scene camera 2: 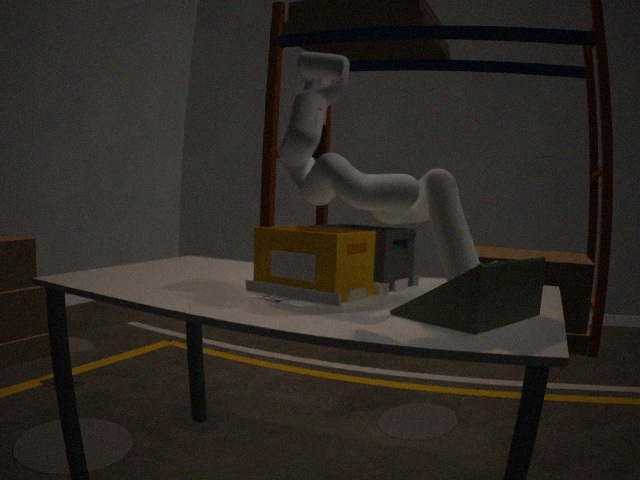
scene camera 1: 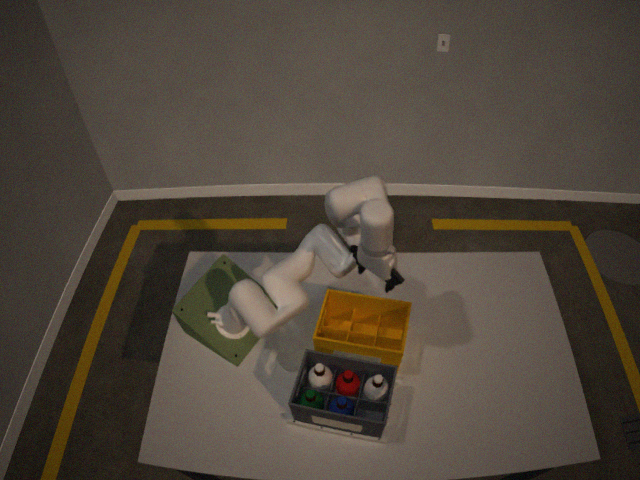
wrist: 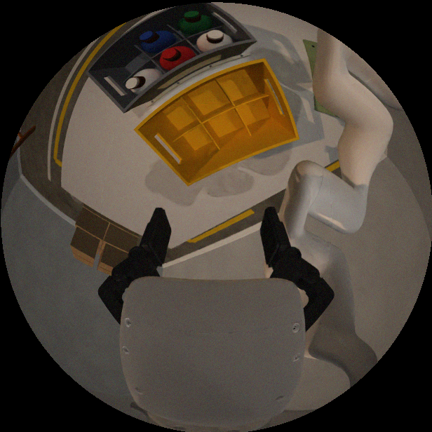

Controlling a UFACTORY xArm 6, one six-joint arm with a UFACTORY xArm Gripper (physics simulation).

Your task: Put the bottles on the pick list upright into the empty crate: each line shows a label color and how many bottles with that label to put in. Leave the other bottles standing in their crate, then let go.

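Places are measured from the arm's base along level axes (x ahead, y left, z up), in millimetres.
Pixels of known places: gripper, fingertip midpoint: (scene camera 1: pixel 376 279); arm's base, link origin: (scene camera 1: pixel 232 321).
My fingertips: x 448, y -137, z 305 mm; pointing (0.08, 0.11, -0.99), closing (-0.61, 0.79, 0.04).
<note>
For each thing: its middle in the pictures, then the offset to it from my fingertips. Level surfaces: height alone.
- grey crate, body centre: (scene camera 1: pixel 344 396) (scene camera 2: pixel 361 256) dz -278, dx -129, dy -211 mm
- red bottle, body centre: (scene camera 1: pixel 347 384) dz -280, dx -110, dy -171 mm
- blue bottle, body centre: (scene camera 1: pixel 341 408) dz -280, dx -144, dy -249 mm
- green bottle, body centre: (scene camera 1: pixel 311 402) dz -280, dx -227, dy -211 mm
- yellow crate, body centre: (scene camera 2: pixel 313 261) (scene camera 1: pixel 362 334) dz -278, dx -27, dy -6 mm
- white table, surface height: dz -365 mm
The grey crate (scene camera 1: pixel 338 423) (scene camera 2: pixel 408 258) (wrist: pixel 240 45) holds several upright bottles: a red bottle (scene camera 1: pixel 347 383) (wrist: pixel 176 58), a blue bottle (scene camera 1: pixel 341 406) (wrist: pixel 156 41), a green bottle (scene camera 1: pixel 311 398) (wrist: pixel 195 22) and two white bottles, one white bottle (scene camera 1: pixel 320 376) (wrist: pixel 214 41) at one end of its row and the other white bottle (scene camera 1: pixel 376 387) (wrist: pixel 145 80) at the other. One compartment is empty. The yellow crate (scene camera 1: pixel 330 344) (scene camera 2: pixel 294 242) (wrist: pixel 289 139) beside it has six empty compartments. My gripper (scene camera 1: pixel 376 273) (wrist: pixel 214 218) is open and empty, high above the table near the yellow crate. The pick list's lines cannot be read.
Both crates stand on the white table (scene camera 1: pixel 491 361) (scene camera 2: pixel 217 304) (wrist: pixel 100 145). The green wedge-shaped block (scene camera 1: pixel 199 299) (scene camera 2: pixel 480 299) stands at the arm's base. A tall shelf rack (scene camera 2: pixel 270 103) stands behind the table in scene camera 2. Brown boxes (scene camera 2: pixel 15 289) (wrist: pixel 90 235) stand on the floor.
</note>
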